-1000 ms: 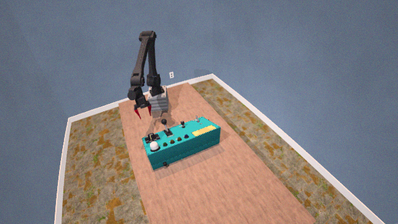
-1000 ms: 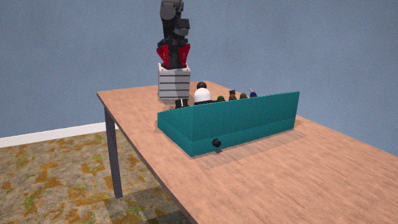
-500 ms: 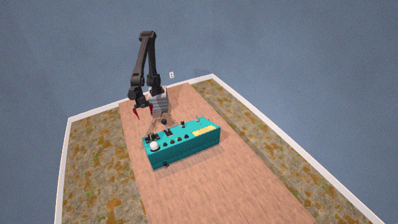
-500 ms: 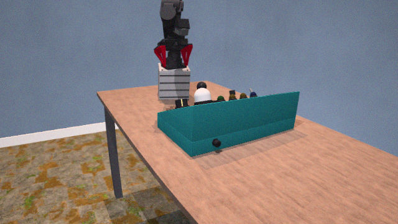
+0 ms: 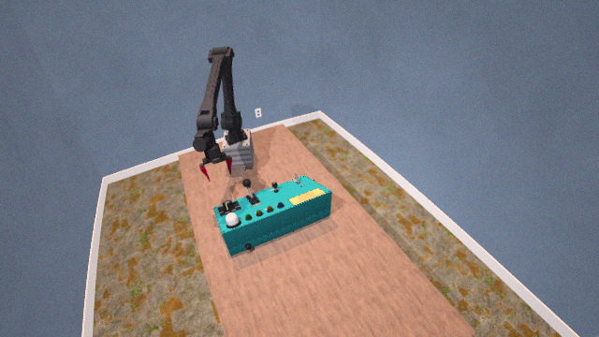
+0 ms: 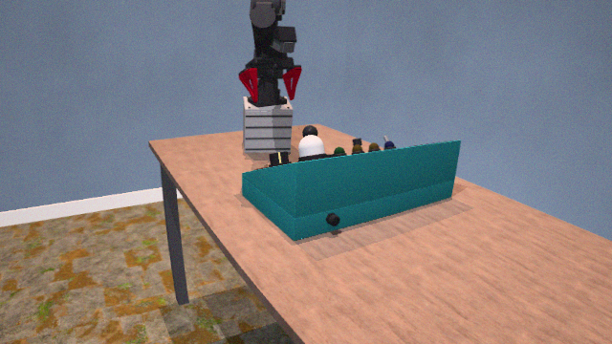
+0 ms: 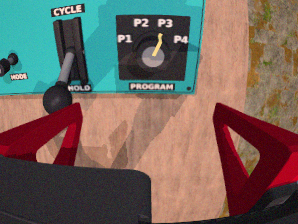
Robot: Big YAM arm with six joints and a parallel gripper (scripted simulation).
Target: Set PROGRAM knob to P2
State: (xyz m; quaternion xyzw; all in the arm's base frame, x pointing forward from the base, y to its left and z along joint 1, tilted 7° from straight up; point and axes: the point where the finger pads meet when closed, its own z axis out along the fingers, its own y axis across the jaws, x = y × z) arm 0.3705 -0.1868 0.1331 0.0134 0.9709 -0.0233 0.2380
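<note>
Now: hand 2 cm short of the black-ball lever, 11 cm to the right of it and 13 cm above it. From my hand the other things lie so: teal console 8 cm ahead, 17 cm to the left, 16 cm below; mode knob 5 cm ahead, 23 cm to the left, 13 cm below; toggle 6 cm ahead, 35 cm to the left, 14 cm below.
</note>
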